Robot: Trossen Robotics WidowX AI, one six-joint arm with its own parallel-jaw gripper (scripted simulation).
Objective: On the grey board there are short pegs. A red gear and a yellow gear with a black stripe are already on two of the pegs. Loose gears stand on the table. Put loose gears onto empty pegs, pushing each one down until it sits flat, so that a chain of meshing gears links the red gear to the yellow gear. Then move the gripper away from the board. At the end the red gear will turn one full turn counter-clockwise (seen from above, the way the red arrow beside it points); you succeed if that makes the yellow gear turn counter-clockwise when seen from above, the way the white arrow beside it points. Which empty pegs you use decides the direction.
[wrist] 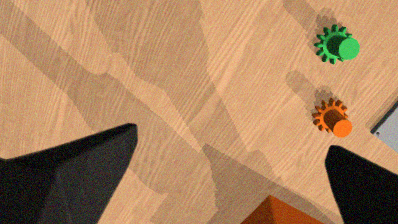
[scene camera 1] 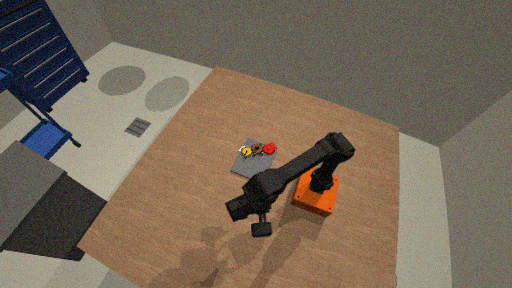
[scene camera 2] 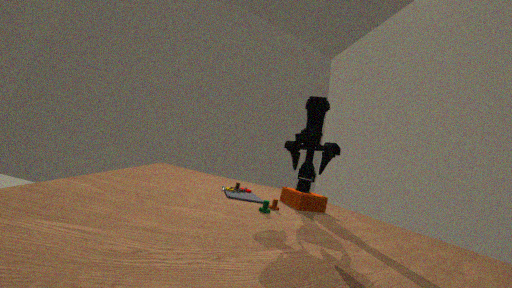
Labels:
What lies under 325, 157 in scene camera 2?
My gripper.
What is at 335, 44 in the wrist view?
A small green gear.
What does my gripper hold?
Nothing.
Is my gripper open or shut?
Open.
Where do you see a small orange gear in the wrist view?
330, 116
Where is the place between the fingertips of my gripper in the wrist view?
232, 144

